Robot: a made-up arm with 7 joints.
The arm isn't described. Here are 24 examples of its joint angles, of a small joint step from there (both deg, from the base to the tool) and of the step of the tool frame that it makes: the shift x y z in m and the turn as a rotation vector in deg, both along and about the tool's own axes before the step.
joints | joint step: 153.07 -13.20 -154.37 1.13 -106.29 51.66 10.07 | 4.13 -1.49 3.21 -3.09 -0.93 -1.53 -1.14
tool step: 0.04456 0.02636 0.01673 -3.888 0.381 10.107
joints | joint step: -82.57 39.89 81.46 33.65 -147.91 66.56 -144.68 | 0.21 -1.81 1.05 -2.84 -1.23 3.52 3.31
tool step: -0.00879 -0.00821 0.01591 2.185 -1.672 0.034
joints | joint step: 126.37 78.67 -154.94 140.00 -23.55 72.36 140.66 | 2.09 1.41 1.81 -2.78 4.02 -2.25 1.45
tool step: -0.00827 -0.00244 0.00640 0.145 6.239 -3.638
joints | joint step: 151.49 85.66 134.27 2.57 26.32 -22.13 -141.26 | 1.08 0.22 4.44 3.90 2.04 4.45 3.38
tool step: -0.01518 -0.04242 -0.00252 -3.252 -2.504 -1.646
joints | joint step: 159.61 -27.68 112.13 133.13 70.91 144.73 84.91 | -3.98 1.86 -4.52 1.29 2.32 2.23 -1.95
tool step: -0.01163 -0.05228 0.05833 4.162 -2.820 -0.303
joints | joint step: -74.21 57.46 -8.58 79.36 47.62 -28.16 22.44 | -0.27 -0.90 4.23 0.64 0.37 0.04 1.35
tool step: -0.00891 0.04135 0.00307 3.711 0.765 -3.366
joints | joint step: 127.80 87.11 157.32 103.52 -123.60 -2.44 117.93 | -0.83 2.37 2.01 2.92 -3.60 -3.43 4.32
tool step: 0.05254 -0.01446 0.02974 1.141 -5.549 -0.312
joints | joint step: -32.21 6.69 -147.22 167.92 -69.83 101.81 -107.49 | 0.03 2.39 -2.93 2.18 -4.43 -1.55 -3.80
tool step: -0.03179 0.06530 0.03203 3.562 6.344 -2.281
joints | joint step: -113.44 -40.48 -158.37 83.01 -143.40 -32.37 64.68 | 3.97 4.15 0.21 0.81 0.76 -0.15 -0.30
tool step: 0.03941 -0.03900 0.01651 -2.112 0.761 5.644
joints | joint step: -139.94 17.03 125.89 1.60 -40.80 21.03 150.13 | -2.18 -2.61 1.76 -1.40 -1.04 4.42 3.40
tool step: 0.00974 -0.03794 -0.02158 -7.063 -4.029 -2.104
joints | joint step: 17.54 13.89 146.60 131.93 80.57 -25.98 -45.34 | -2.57 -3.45 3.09 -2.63 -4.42 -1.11 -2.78
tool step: -0.03661 0.03934 -0.00489 1.959 3.081 9.722
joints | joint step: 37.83 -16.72 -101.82 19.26 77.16 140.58 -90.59 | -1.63 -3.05 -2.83 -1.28 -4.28 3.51 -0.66
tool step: 0.00060 0.02154 -0.00927 3.428 -4.255 1.117
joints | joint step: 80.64 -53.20 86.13 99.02 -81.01 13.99 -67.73 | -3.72 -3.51 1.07 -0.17 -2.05 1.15 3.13
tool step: 0.04898 -0.02613 -0.01857 1.783 -1.377 3.402
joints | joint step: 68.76 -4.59 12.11 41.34 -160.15 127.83 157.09 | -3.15 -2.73 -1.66 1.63 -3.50 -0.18 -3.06
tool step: -0.01950 -0.02223 -0.04984 -3.411 -3.435 5.153
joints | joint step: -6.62 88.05 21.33 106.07 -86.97 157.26 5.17 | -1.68 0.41 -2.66 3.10 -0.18 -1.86 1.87
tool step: 0.00860 -0.03883 -0.02297 3.391 -1.160 -2.655
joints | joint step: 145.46 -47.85 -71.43 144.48 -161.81 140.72 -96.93 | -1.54 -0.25 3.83 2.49 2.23 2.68 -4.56
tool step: -0.00531 -0.00102 -0.03977 0.455 -6.635 7.166
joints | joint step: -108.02 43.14 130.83 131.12 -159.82 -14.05 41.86 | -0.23 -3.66 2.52 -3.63 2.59 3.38 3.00
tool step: 0.07431 -0.02814 -0.02117 -1.292 -4.167 -4.087
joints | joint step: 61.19 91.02 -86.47 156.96 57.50 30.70 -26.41 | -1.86 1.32 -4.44 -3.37 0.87 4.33 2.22
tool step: -0.06973 0.00276 -0.03815 2.942 8.093 -2.850
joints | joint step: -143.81 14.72 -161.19 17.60 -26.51 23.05 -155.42 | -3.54 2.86 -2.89 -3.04 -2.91 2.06 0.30
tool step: 0.04941 0.01849 -0.01978 0.410 -4.861 -3.295
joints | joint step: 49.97 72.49 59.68 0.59 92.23 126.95 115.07 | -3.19 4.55 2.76 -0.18 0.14 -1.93 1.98
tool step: 0.00446 -0.00257 -0.02814 -3.867 -1.083 -2.691
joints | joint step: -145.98 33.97 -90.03 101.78 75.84 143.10 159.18 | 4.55 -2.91 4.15 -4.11 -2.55 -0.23 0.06
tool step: -0.01347 0.00067 -0.05310 -6.444 -3.177 2.087
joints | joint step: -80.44 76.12 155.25 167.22 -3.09 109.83 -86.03 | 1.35 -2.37 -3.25 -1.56 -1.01 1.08 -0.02
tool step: -0.02073 -0.00385 -0.05981 6.297 -0.342 -1.964
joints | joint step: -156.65 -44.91 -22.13 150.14 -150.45 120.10 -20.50 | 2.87 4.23 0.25 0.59 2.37 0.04 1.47
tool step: 0.03388 0.03287 0.05911 -1.439 -4.649 2.503
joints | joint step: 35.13 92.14 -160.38 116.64 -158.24 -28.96 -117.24 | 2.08 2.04 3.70 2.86 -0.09 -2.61 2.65
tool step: 0.00873 0.05591 0.02977 5.239 0.625 -2.945
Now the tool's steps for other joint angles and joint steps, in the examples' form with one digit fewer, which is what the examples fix.
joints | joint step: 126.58 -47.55 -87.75 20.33 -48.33 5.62 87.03 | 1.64 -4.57 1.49 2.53 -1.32 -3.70 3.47
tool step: 0.0214 0.0474 0.0172 8.08 -3.82 -1.13
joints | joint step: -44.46 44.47 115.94 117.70 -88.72 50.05 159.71 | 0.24 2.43 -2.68 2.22 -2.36 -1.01 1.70
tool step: 0.0542 -0.0175 -0.0287 -0.24 -4.26 -2.52
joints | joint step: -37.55 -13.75 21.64 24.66 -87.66 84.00 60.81 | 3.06 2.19 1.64 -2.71 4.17 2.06 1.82
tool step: -0.0036 0.0535 0.0218 1.22 0.03 2.81
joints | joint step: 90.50 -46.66 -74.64 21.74 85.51 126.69 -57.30 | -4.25 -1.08 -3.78 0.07 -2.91 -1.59 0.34
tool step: 0.0259 0.0243 0.0292 -4.02 -0.11 4.35
